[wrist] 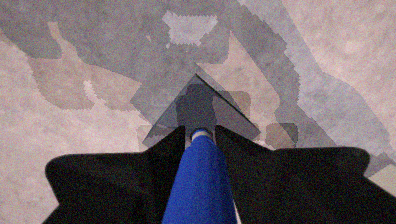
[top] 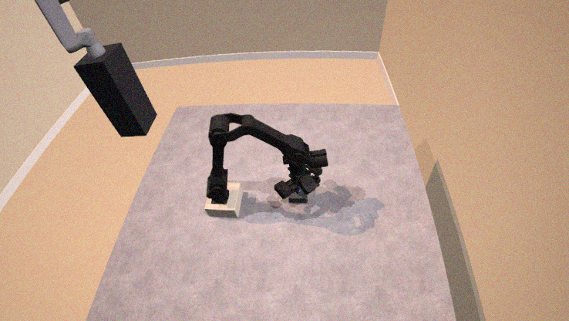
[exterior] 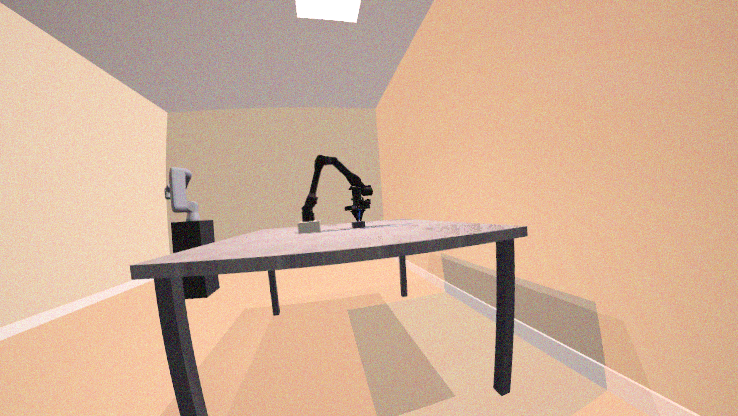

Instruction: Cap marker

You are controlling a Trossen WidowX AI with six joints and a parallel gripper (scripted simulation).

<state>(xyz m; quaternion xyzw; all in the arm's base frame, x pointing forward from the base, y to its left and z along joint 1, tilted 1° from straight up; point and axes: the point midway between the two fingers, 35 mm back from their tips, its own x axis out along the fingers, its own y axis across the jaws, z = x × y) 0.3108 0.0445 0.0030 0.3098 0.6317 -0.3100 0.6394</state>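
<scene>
My gripper tip is 1 cm past the pale ring and 1 cm to the right of it. From my gripper tip the other things lie so: holder block 1 cm behind, 1 cm to the left, 2 cm below; then blue cap 1 cm to the left, 5 cm above.
</scene>
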